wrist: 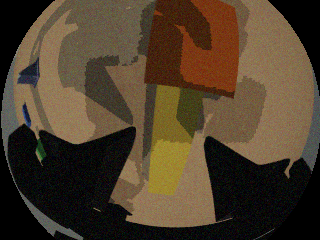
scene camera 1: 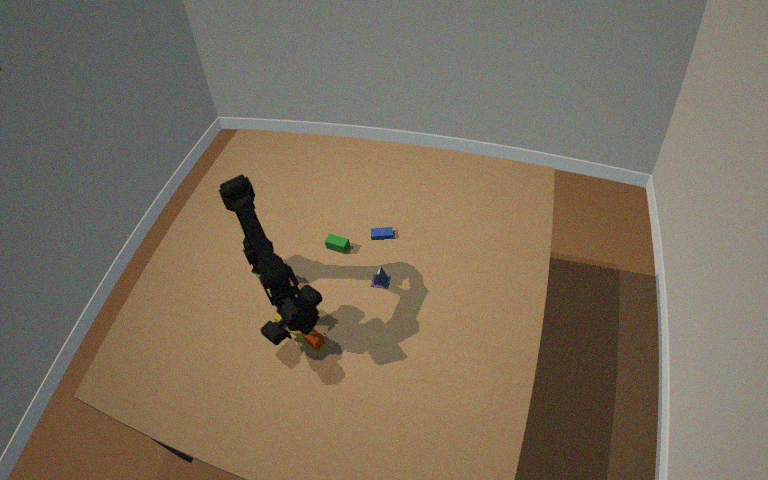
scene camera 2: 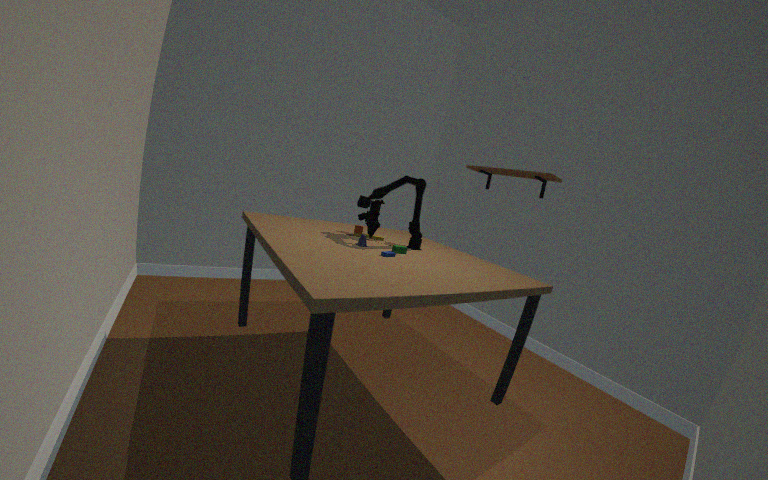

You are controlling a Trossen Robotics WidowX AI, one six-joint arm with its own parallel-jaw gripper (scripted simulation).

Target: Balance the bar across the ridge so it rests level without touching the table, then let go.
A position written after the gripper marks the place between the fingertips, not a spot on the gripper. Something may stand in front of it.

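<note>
The gripper (scene camera 1: 298, 330), which you'd also find in the wrist view (wrist: 171, 136), is open and holds nothing. There's a yellow strip (wrist: 188, 55) as well.
</note>
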